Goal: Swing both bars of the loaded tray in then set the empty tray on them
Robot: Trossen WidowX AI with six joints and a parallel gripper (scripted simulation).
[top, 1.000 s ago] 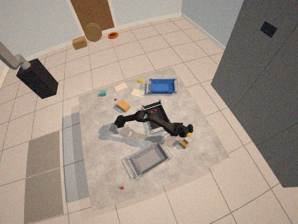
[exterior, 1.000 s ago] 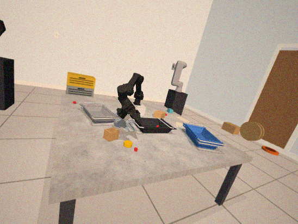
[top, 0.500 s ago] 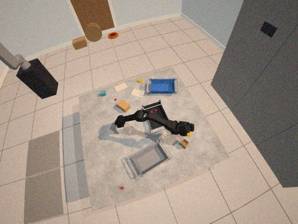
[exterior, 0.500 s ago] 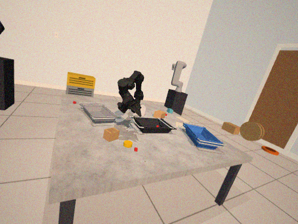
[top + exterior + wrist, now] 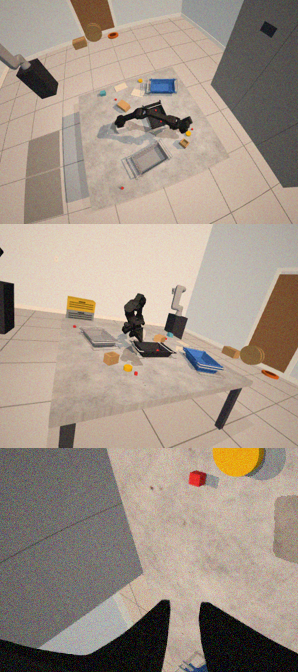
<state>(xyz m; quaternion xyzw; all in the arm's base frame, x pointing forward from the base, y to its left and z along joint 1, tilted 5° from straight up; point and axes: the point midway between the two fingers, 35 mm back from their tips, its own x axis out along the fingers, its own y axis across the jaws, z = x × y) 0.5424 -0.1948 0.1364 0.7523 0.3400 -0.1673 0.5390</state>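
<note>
The grey tray is 380 mm behind my gripper tip, 190 mm to the right of it and 120 mm below it. Round my gripper tip: tan box: 150 mm to the right, 150 mm below, 40 mm behind; then red block: 160 mm below, 90 mm ahead, 30 mm to the right; then tan block: 510 mm behind, 440 mm to the left, 130 mm below.
</note>
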